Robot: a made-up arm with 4 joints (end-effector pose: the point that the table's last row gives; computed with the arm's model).
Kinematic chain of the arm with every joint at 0, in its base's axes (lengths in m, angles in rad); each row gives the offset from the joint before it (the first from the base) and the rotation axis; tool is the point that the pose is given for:
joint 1: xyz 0 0 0.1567 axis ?
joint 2: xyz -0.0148 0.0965 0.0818 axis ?
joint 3: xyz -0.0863 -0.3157 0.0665 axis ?
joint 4: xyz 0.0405 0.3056 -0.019 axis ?
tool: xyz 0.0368 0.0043 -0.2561
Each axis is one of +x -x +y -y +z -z.
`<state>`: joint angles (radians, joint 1 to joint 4).
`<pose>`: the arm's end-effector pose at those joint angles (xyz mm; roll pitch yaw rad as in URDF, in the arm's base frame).
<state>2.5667 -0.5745 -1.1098 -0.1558</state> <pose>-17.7 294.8 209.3 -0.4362 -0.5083 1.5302</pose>
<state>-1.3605 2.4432 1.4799 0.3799</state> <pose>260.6 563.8 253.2 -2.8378 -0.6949 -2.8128</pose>
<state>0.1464 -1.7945 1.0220 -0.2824</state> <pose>-251.0 -108.1 405.1 -2.2645 0.9825 -0.2016</pose>
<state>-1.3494 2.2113 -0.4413 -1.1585</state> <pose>305.3 68.9 46.9 1.1017 0.3495 -1.0743</pose>
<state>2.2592 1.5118 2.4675 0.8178</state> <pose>158.4 -479.3 -422.2 -0.6775 -0.6727 -0.9295</pose>
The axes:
joint 1: +z
joint 2: +x
joint 3: +z
joint 4: +x

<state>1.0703 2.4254 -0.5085 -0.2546</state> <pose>-251.6 235.4 299.1 2.2370 0.3253 1.4683</pose>
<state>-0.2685 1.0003 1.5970 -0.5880</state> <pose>-232.2 174.6 -56.6 -0.6288 -0.9998 1.3508</pose>
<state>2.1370 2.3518 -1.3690 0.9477</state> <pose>-536.9 156.4 103.3 -2.3934 0.7695 -2.8582</pose>
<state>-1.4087 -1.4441 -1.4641 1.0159</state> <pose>40.6 -428.8 561.8 0.3196 -1.4053 -2.2764</pose>
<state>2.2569 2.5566 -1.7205 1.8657</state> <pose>-599.4 65.7 -128.4 -1.1774 0.5776 -2.2765</pose>
